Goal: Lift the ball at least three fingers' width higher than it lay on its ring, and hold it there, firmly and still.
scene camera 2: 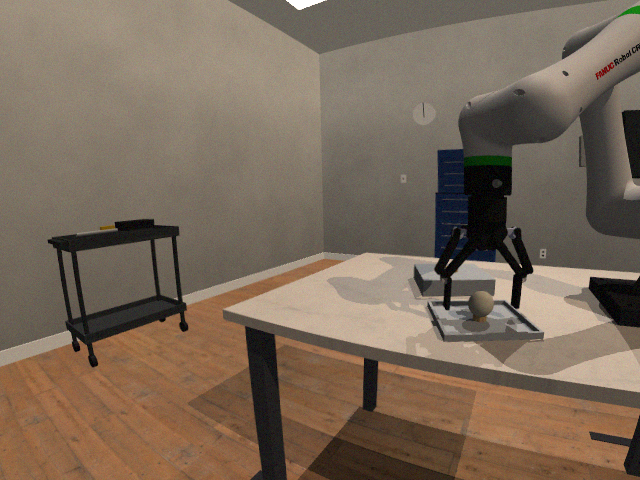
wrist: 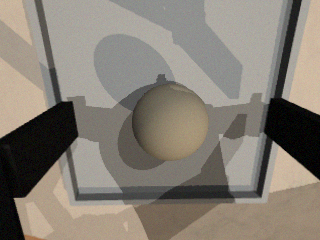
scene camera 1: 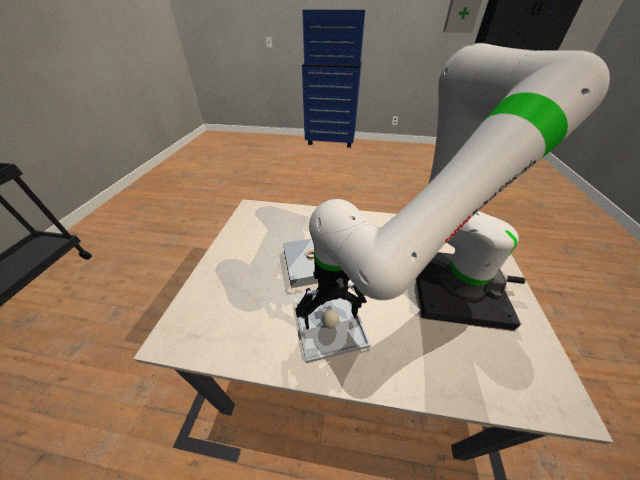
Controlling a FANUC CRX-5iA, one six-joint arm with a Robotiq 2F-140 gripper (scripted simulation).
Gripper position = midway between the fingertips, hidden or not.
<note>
In view: my gripper (scene camera 2: 481,307) and a shallow grey tray (scene camera 2: 504,318).
The shallow grey tray shows as well in the wrist view (wrist: 103,63) and in scene camera 1 (scene camera 1: 318,339). My gripper shows as well in the wrist view (wrist: 171,117) and in scene camera 1 (scene camera 1: 330,319).
</note>
